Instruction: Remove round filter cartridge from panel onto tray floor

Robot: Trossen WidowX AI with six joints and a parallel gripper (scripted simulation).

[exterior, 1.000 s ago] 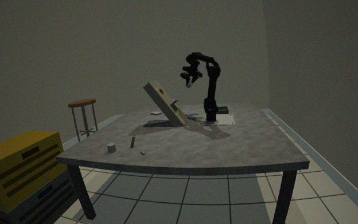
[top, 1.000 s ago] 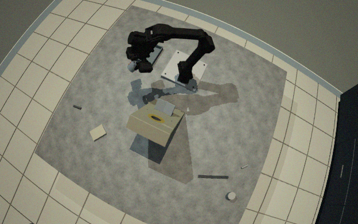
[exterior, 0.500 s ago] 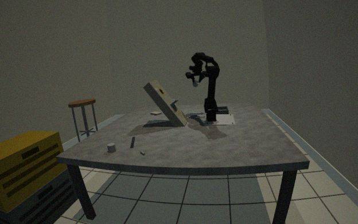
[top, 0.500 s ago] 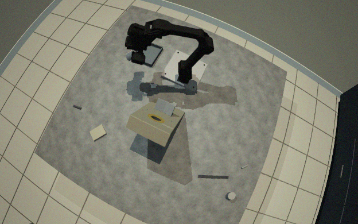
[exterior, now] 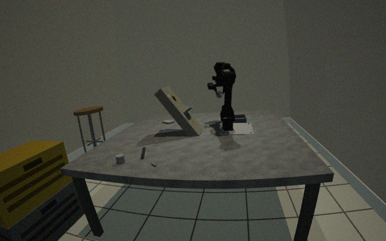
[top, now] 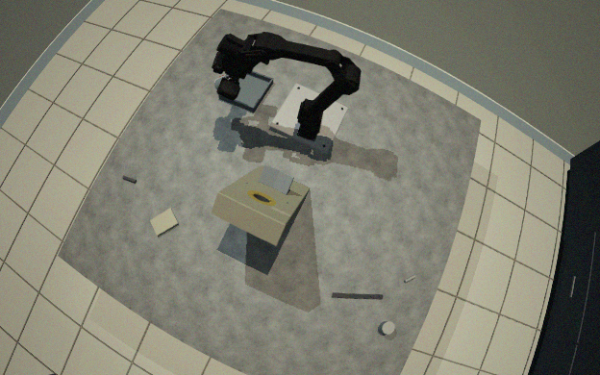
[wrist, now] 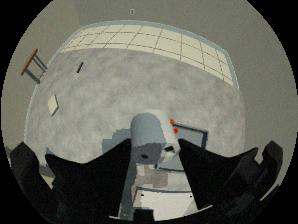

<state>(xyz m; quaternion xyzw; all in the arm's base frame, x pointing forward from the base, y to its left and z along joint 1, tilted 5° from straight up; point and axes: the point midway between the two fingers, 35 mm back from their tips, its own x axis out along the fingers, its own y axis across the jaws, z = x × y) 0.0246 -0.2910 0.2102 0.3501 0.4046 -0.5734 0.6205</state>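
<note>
Now: the flat blue-grey tray 120 mm behind my gripper tip, 20 mm to the left of it and 210 mm below it. Also, from my gripper tip: round filter cartridge (right at my gripper tip); then short dark piece (350 mm ahead, 270 mm to the right, 210 mm below); then tan service panel (290 mm ahead, 250 mm to the left, 60 mm below).
</note>
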